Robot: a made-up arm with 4 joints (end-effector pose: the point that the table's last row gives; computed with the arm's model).
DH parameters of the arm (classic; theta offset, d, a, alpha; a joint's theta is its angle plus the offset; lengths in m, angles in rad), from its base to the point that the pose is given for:
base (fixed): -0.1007 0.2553 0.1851 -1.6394
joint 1: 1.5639 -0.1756 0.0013 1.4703
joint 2: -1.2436 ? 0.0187 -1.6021
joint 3: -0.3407 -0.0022 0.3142 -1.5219
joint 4: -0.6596 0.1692 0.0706 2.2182
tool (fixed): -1.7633 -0.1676 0 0
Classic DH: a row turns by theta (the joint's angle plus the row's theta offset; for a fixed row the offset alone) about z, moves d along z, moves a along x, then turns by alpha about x.
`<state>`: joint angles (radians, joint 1 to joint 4).
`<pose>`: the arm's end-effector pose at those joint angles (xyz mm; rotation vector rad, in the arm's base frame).
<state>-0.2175 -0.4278 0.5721 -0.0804</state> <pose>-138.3 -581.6 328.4 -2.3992 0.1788 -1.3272</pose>
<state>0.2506 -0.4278 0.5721 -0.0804</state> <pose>-94.7 -578.0 443.8 -2.6346 0.3707 -0.7463</pose>
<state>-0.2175 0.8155 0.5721 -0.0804</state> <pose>-44.6 -440.8 -110.6 -1.3286 0.4815 -0.7023</pose>
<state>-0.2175 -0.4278 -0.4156 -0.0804</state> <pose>335.1 -710.8 443.3 -2.2264 -0.9485 -0.6777</pose>
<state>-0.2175 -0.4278 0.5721 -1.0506</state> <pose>-101.4 -590.5 192.6 -1.4621 0.3187 -1.0330</pose>
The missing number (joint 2, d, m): 0.0771
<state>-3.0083 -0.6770 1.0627 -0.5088</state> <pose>543.4 -462.2 174.9 1.2371 -0.7496 -2.2543</pose>
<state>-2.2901 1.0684 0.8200 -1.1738</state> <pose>620.1 -229.2 188.2 0.0215 -1.1824 -0.1749</pose>
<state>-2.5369 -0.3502 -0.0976 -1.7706</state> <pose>182.2 -634.7 433.9 -0.5520 -2.0691 -0.9596</pose>
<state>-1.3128 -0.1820 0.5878 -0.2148</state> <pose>84.6 -632.1 42.0 -1.2199 -0.3675 -2.0687</pose>
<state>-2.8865 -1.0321 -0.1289 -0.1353</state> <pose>-48.4 -588.3 -54.1 -0.1394 0.4443 2.4448</pose>
